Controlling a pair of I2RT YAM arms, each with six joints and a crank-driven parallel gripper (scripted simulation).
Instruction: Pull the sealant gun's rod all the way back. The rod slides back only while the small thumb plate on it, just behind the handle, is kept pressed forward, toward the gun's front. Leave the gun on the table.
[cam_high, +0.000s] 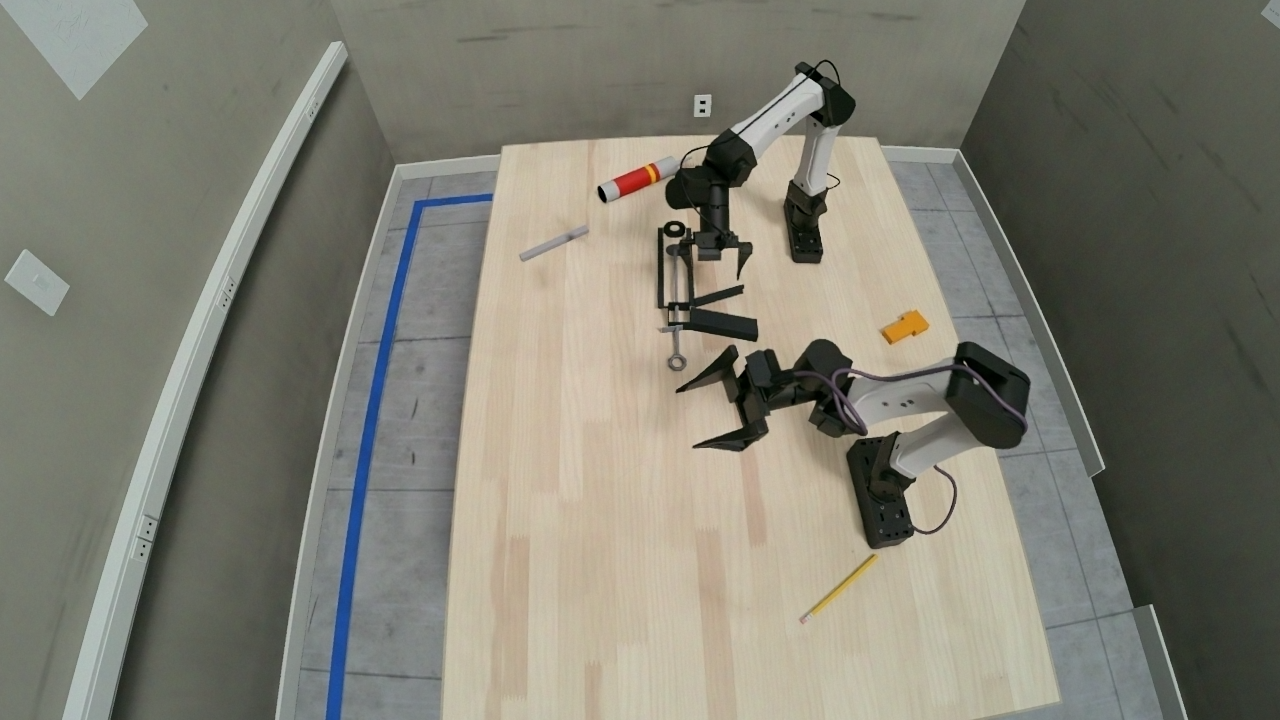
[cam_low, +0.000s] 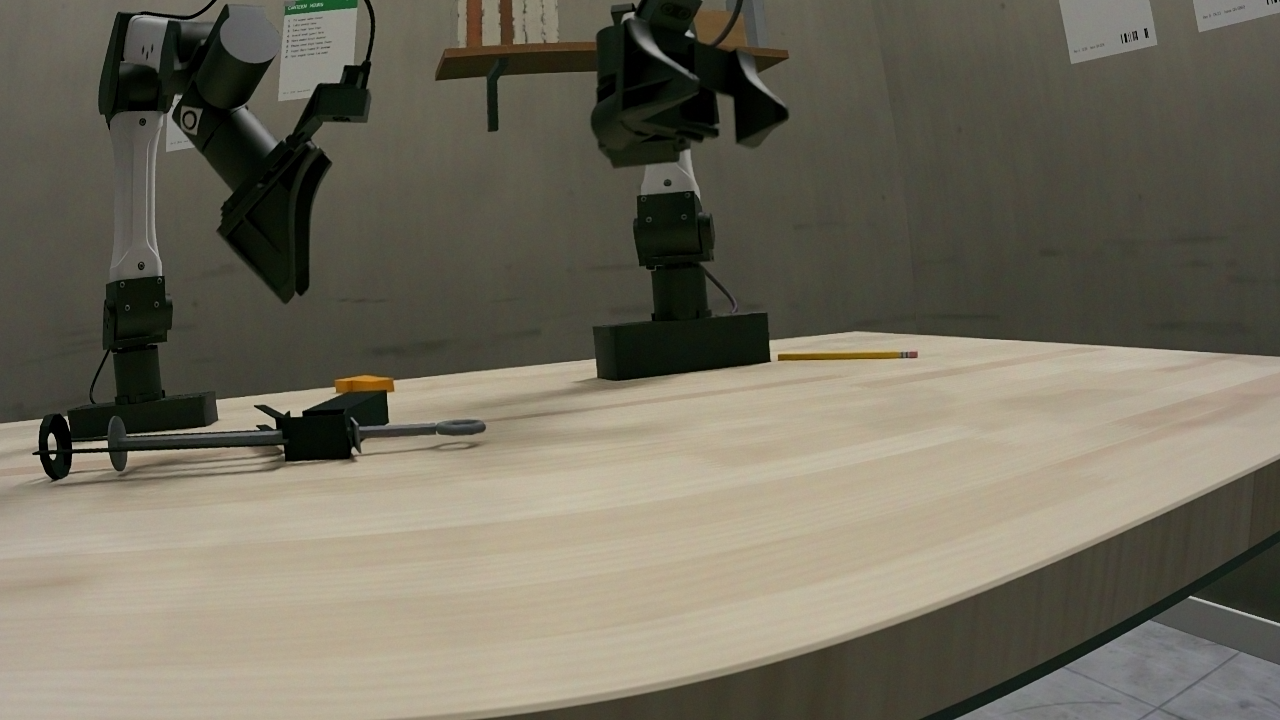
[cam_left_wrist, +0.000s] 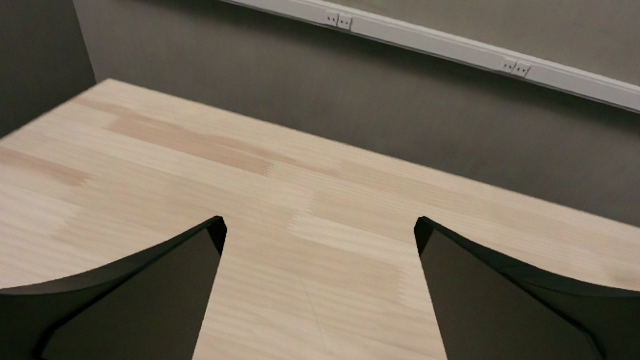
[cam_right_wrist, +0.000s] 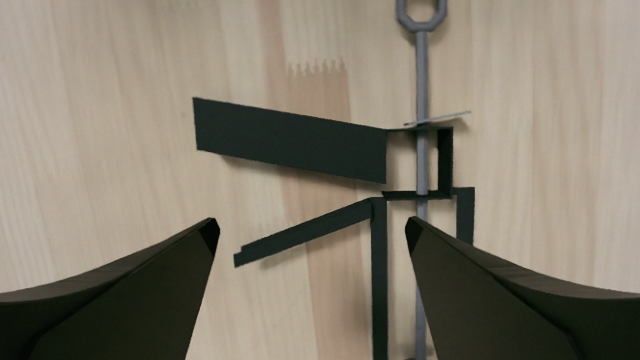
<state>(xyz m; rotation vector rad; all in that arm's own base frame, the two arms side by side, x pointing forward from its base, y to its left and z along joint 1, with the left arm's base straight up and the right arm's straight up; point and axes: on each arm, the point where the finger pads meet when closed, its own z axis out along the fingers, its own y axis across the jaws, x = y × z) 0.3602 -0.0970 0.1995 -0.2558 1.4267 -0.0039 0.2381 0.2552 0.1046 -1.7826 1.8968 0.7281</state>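
Observation:
Now: the thumb plate 110 mm below my right hand, 80 mm ahead of it and 40 mm to the left of it. From my right hand the other things lie so: sealant cartridge (440 mm to the right, 100 mm below, 100 mm ahead); orange block (440 mm behind, 120 mm below, 70 mm to the left); grey bar (340 mm ahead, 240 mm to the right, 120 mm below).

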